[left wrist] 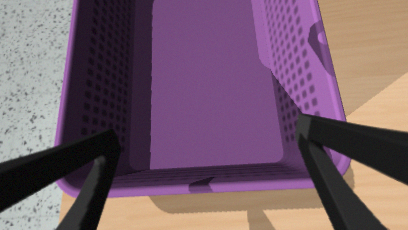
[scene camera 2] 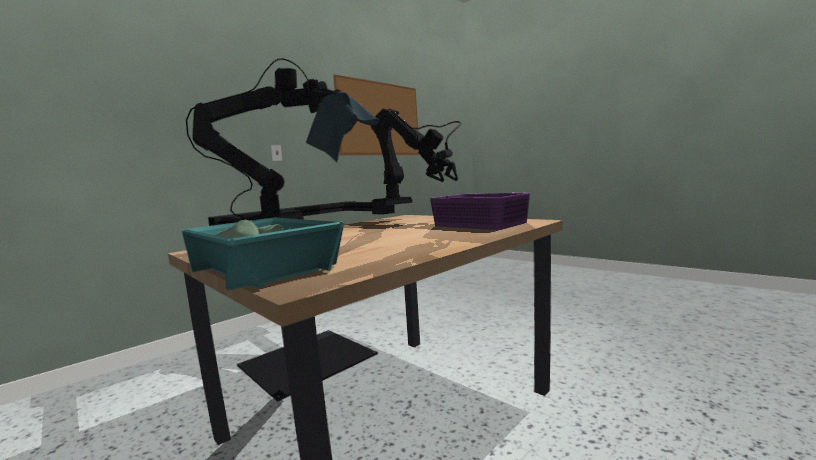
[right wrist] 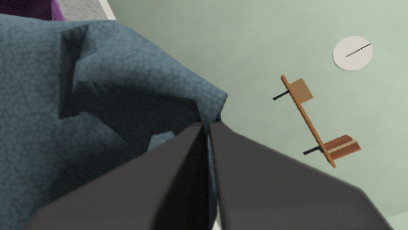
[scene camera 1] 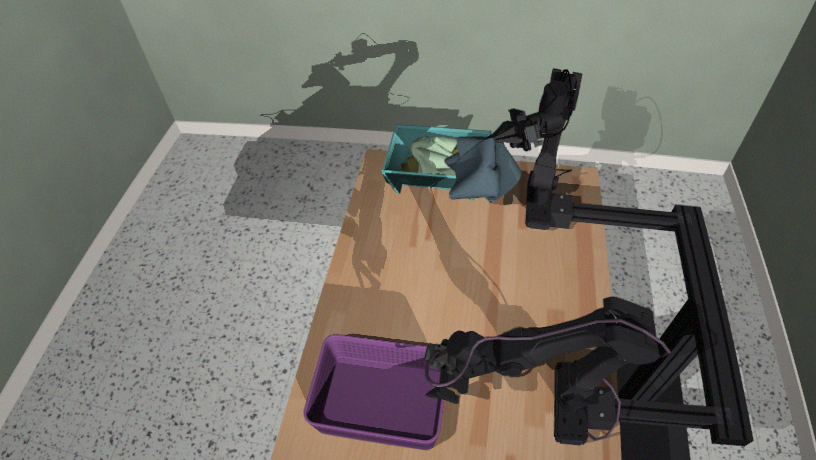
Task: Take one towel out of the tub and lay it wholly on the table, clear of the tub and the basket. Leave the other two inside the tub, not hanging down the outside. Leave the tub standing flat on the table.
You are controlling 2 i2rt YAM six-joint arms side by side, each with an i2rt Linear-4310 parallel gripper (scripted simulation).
Labels:
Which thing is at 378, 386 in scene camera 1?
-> A purple basket.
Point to a pale green towel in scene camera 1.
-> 430, 152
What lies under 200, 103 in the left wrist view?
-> A purple basket.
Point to a blue towel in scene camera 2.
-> At 337, 114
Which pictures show the right gripper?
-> Scene camera 2, the right wrist view and scene camera 1 only.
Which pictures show the teal tub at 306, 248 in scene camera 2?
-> Scene camera 2 and scene camera 1 only.

